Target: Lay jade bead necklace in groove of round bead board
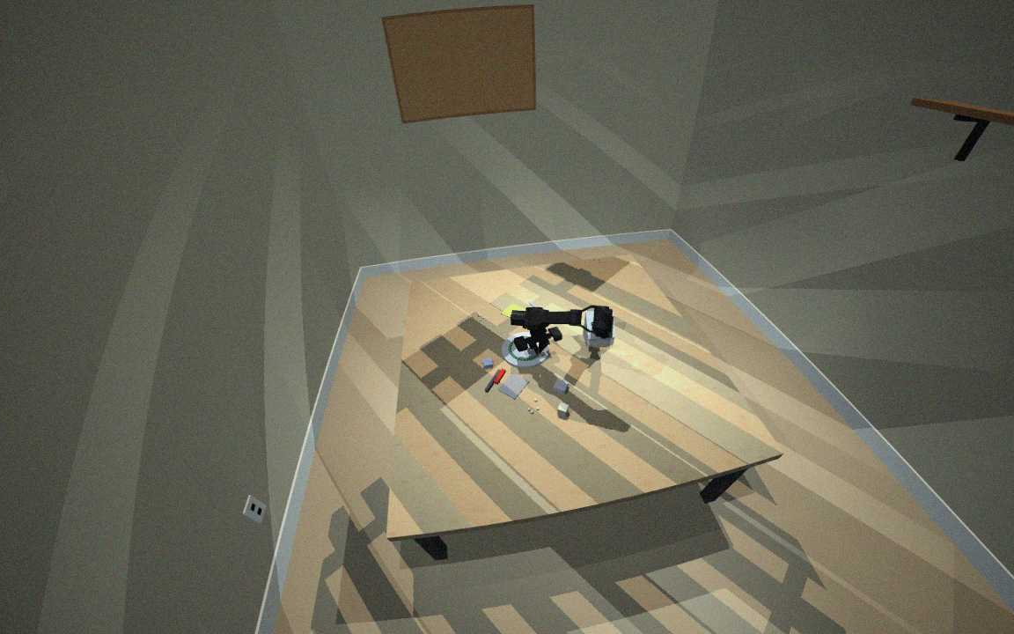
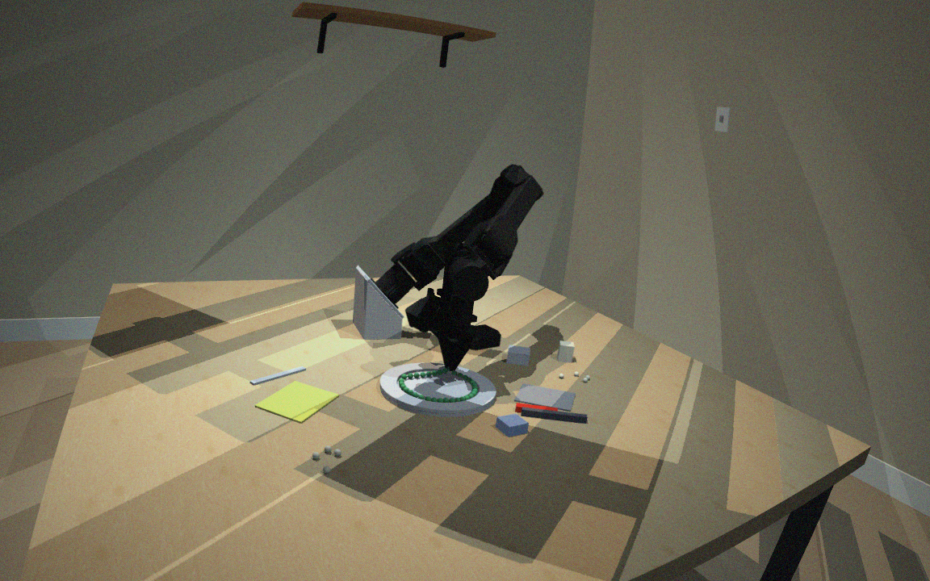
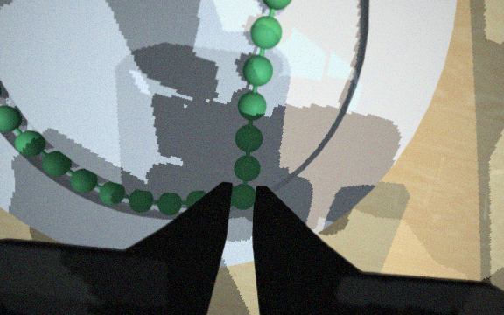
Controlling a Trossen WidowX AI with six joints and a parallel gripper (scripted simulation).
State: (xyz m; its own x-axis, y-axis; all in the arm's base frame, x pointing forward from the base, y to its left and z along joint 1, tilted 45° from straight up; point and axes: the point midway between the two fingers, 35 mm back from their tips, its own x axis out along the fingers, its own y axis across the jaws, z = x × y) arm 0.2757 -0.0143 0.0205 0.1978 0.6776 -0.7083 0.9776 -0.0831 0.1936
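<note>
The round grey bead board is 50 mm to the right of my gripper tip, 40 mm ahead of it and 10 mm below it. Round my gripper tip: grey plate: 140 mm ahead, 120 mm to the left, 20 mm below; blue block: 210 mm ahead, 20 mm to the right, 10 mm below; red and black pen: 190 mm ahead, 70 mm to the left, 10 mm below.
</note>
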